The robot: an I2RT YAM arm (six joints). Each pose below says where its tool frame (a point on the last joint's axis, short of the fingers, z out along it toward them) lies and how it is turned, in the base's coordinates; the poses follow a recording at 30 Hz.
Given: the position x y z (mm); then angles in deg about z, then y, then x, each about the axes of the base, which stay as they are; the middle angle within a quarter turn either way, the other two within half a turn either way.
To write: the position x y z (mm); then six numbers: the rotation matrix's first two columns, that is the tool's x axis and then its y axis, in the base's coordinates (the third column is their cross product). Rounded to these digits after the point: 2 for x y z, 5 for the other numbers.
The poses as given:
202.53 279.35 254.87 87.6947 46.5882 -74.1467
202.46 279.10 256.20 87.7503 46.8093 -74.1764
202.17 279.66 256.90 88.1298 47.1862 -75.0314
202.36 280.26 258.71 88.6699 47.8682 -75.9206
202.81 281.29 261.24 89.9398 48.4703 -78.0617
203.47 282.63 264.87 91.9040 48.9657 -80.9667
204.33 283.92 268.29 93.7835 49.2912 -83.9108
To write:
202.53 279.35 254.87 0.02764 0.24485 -0.96917 -0.68668 0.70923 0.15959
202.46 279.10 256.20 0.02687 0.24493 -0.96917 -0.68390 0.71161 0.16088
202.17 279.66 256.90 0.02218 0.23502 -0.97174 -0.67926 0.71673 0.15784
202.36 280.26 258.71 0.01557 0.22650 -0.97389 -0.67066 0.72478 0.15784
202.81 281.29 261.24 0.00070 0.20609 -0.97853 -0.66301 0.73264 0.15383
203.47 282.63 264.87 -0.02181 0.18167 -0.98312 -0.65615 0.73933 0.15118
204.33 283.92 268.29 -0.04304 0.15558 -0.98688 -0.65079 0.74511 0.14585

